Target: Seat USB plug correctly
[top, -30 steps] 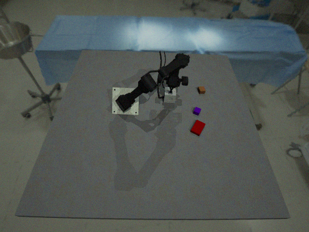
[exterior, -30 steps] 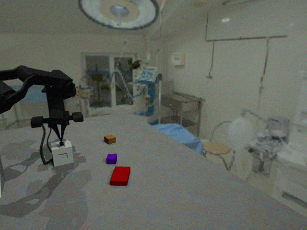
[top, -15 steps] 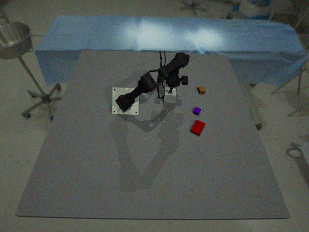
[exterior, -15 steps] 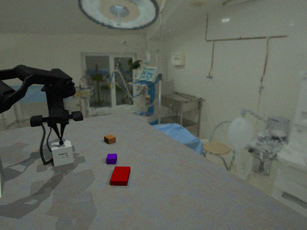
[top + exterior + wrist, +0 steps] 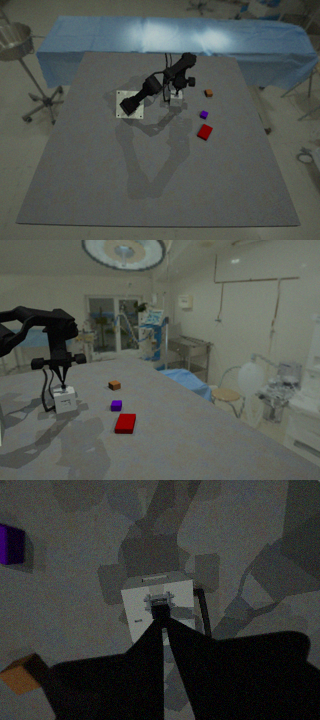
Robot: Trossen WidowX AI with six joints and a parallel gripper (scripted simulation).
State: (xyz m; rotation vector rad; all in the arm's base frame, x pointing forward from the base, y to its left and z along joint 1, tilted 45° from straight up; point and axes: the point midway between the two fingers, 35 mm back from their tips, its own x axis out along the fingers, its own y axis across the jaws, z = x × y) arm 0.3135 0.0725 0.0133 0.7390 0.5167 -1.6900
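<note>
Now: gripper tip 5 cm above the USB socket. From my gripper tip the other things lie so: dark USB plug: 2 cm below; then orange block: 25 cm ahead, 11 cm below, 7 cm to the left; then purple cube: 17 cm ahead, 12 cm to the right, 11 cm below.
</note>
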